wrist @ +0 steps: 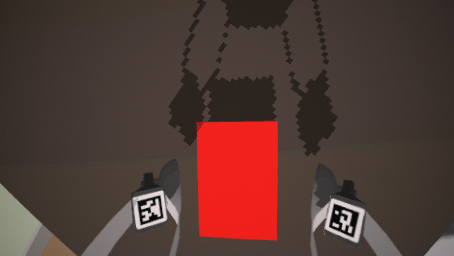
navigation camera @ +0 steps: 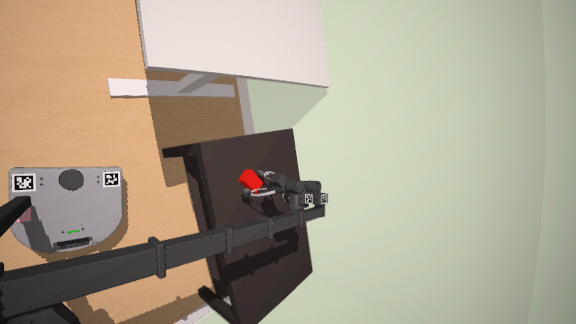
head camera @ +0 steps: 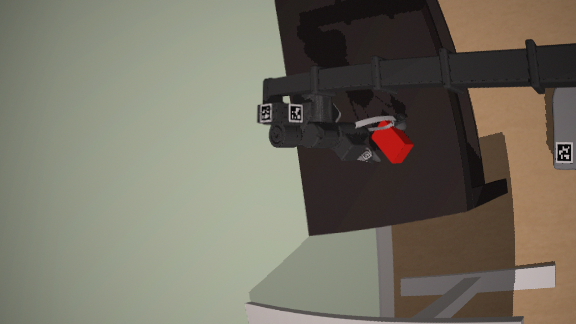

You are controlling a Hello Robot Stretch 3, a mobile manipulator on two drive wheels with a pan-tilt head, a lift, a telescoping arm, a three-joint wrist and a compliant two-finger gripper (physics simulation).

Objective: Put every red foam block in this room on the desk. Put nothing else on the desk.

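Seen in the pictures: gripper, fingertip midpoint: [wrist: 245, 181] [navigation camera: 251, 182] [head camera: 391, 139]; robot's base, link origin: [navigation camera: 71, 178].
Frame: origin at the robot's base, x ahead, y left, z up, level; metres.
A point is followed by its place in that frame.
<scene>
A red foam block [head camera: 393, 144] @(x -0.010, y -0.584, z 0.495 m) [navigation camera: 249, 179] @(x -0.009, y -0.577, z 0.495 m) [wrist: 237, 200] @(x -0.010, y -0.591, z 0.495 m) rests on a dark brown table [head camera: 350, 200] @(x 0.135, y -0.758, z 0.450 m) [navigation camera: 250, 150] @(x 0.118, y -0.618, z 0.450 m) [wrist: 100, 75] @(x 0.027, y -0.771, z 0.450 m). My gripper [head camera: 387, 140] @(x -0.022, y -0.597, z 0.486 m) [navigation camera: 254, 183] @(x -0.022, y -0.597, z 0.486 m) [wrist: 245, 181] @(x -0.022, y -0.597, z 0.486 m) is open, with one finger on each side of the block. In the wrist view a gap shows between the block and each finger. The block's long sides run along the fingers' direction in that view. A plain white table top, possibly the desk, shows in the head view [head camera: 300, 317] and in the navigation view [navigation camera: 230, 40].
My extended arm [head camera: 410, 72] @(x -0.102, y -0.311, z 0.841 m) [navigation camera: 195, 245] @(x -0.095, y -0.176, z 0.844 m) crosses above the dark table. My grey base [head camera: 565, 120] @(x -0.094, y -0.124, z 0.160 m) [navigation camera: 95, 210] @(x -0.120, y -0.073, z 0.160 m) stands on the wooden floor beside it. The white table's foot bar [head camera: 535, 277] [navigation camera: 125, 88] lies along the floor. A pale green wall [head camera: 150, 150] @(x 0.003, y -0.991, z 0.917 m) [navigation camera: 425, 150] @(x 0.105, y -0.971, z 1.089 m) stands behind the tables.
</scene>
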